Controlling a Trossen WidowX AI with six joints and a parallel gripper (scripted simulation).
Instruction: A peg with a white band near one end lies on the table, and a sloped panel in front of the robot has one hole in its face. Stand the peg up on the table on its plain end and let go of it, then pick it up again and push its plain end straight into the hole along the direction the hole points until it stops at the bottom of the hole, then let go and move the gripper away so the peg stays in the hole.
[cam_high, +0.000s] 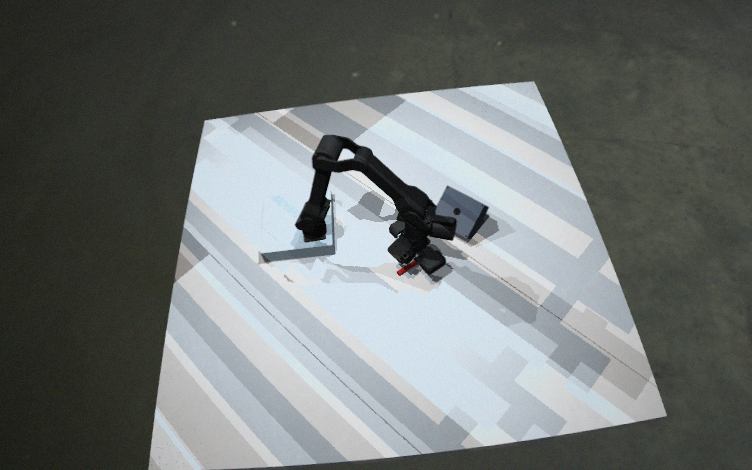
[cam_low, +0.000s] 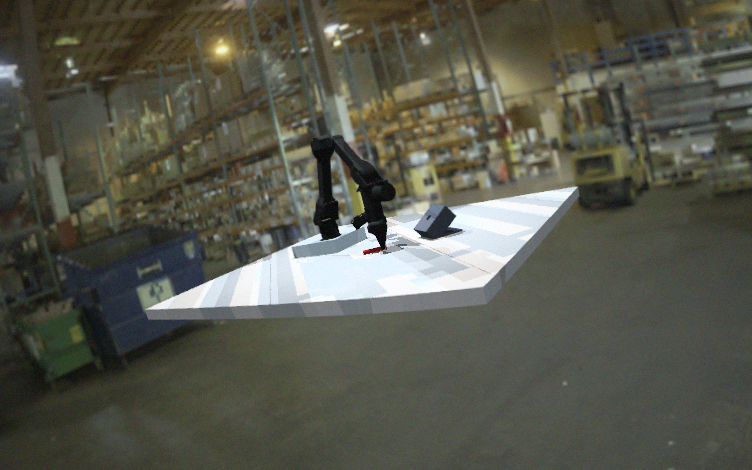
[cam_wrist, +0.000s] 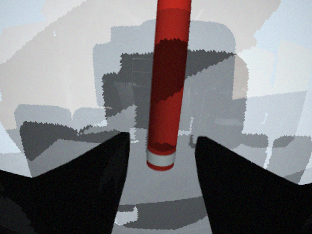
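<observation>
The red peg is 10 mm to the right of my gripper tip and 10 mm behind it. The rest, counted from my gripper tip: dark sloped panel 150 mm ahead, 120 mm to the left, 40 mm above.
</observation>
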